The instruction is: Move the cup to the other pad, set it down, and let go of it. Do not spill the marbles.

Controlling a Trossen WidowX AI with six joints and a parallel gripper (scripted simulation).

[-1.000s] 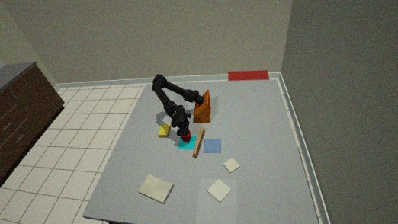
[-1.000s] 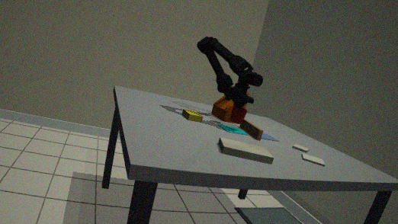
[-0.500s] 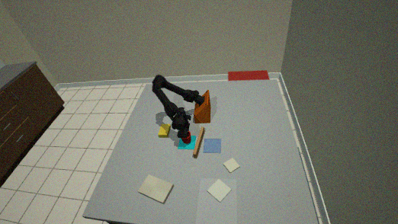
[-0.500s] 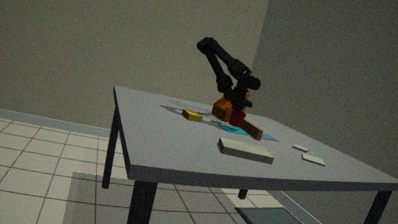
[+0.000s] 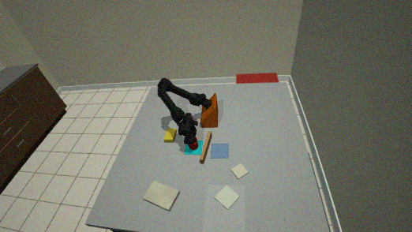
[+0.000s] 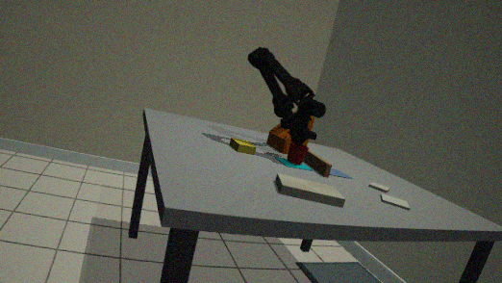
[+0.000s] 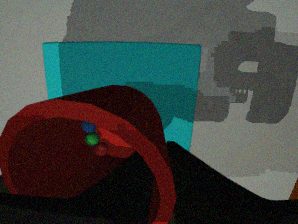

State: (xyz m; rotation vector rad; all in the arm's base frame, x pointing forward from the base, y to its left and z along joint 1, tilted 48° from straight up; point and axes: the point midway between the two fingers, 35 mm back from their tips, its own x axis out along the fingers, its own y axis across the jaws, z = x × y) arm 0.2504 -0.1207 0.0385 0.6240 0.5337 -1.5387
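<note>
The red cup is 3 cm ahead of my gripper tip. From my gripper tip the other things lie so: green marble (5 cm ahead, 1 cm to the left, 2 cm below); cyan pad (3 cm ahead, 5 cm below); wooden bar (5 cm ahead, 9 cm to the left, 3 cm below).
</note>
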